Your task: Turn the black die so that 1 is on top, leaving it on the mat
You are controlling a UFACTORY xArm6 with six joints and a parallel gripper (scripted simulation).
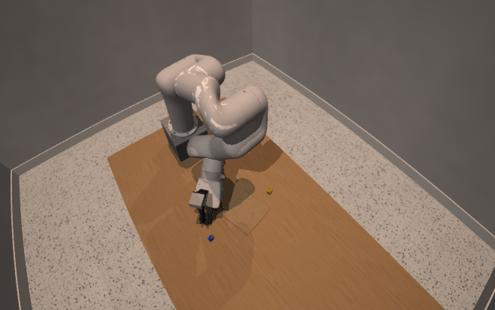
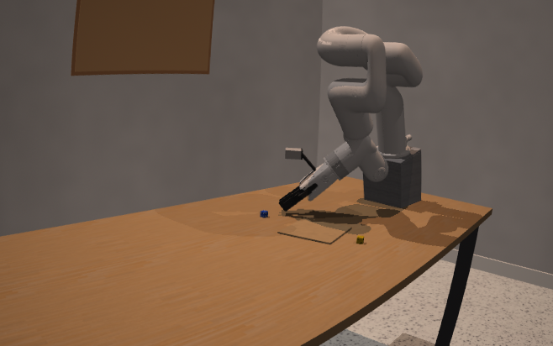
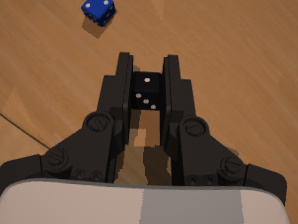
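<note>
Now: hand 1 cm above the black die. Also, from my hand: yellow die 1 cm ahead, 28 cm to the left, 3 cm below; then tan mat 3 cm ahead, 15 cm to the left, 4 cm below; then blue die 7 cm ahead, 2 cm to the right, 3 cm below.
</note>
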